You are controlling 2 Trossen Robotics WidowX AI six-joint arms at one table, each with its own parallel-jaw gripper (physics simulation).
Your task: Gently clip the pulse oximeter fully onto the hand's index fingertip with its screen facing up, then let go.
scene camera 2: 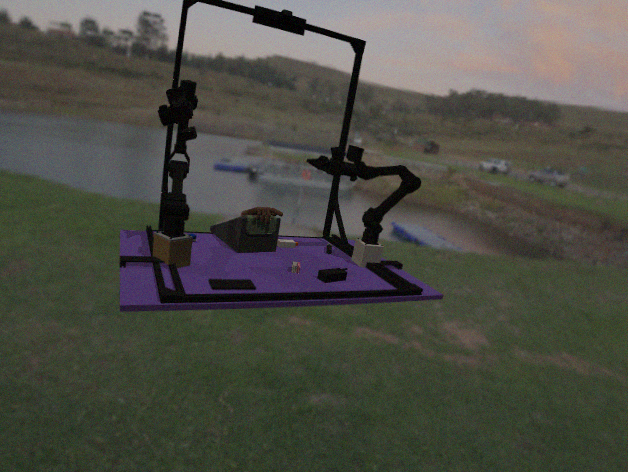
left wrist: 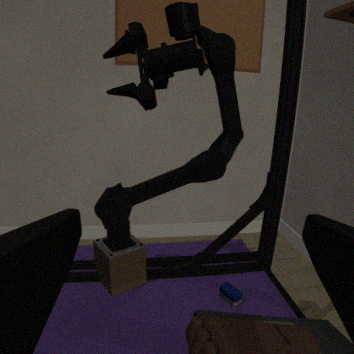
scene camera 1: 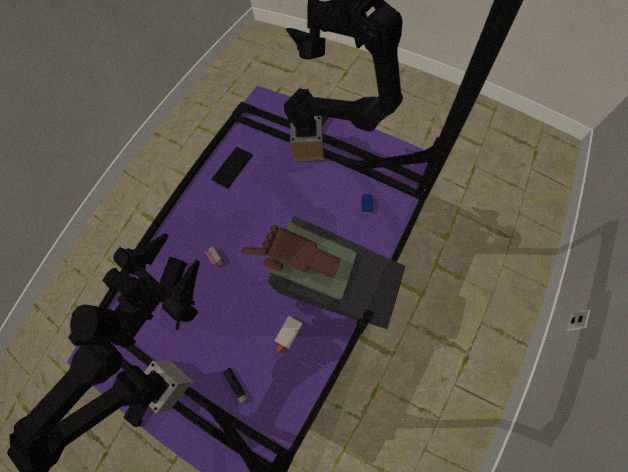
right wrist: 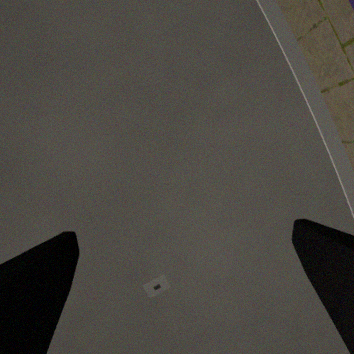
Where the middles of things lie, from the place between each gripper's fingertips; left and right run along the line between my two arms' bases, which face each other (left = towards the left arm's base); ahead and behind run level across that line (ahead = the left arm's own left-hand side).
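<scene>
From the grey-green block [scene camera 1: 335, 287], my right hand is 40 cm to the right, 25 cm past it and 39 cm above it. There's also a dark grey plate [scene camera 2: 233, 233], and that one's far to the left of my right hand, far behind it and far below it.
As for my left hand, the grey-green block is 150 mm to the right of it, 170 mm behind it and 300 mm below it, while the dark grey plate is a good way to the right of that hand, a good way behind it and well below it. Going by its middle, the grey-green block is nearer to my left hand than to my right hand.
</scene>
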